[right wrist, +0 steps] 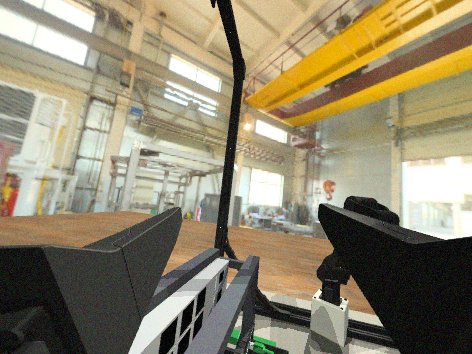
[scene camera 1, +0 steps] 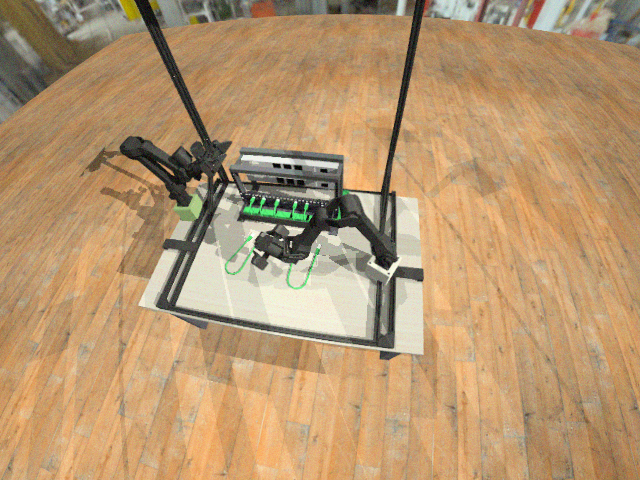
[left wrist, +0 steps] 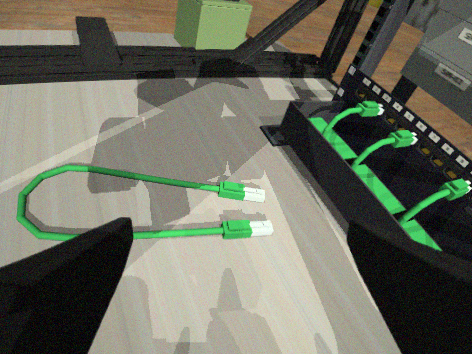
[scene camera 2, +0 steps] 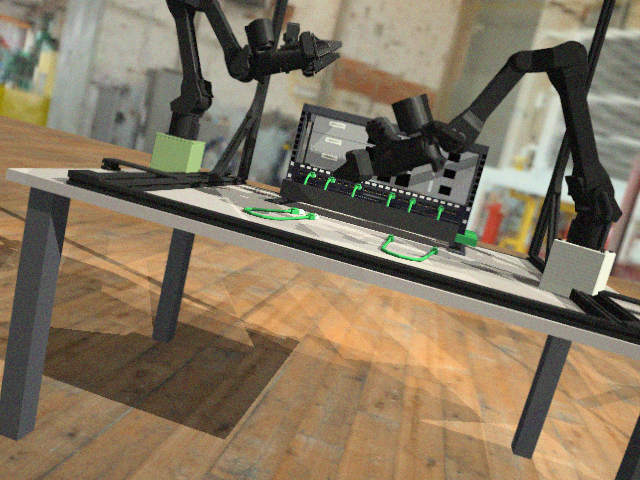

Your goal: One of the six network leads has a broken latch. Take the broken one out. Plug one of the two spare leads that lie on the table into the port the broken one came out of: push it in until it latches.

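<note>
Several green leads are plugged in a row into the dark port panel, their cables curving down into a black trough. I cannot tell which latch is broken. One spare green lead lies in a U on the table, its two white-tipped plugs pointing toward the rack. The other spare lead lies farther right in both scene views. My left gripper is open and empty above the first spare's plugs. My right gripper is open, raised high at the left.
The grey rack stands behind the panel at the table's back. A green block is at its right end. Black frame rails run round the table, with uprights at the back. The arms stand on a light green base and a white base.
</note>
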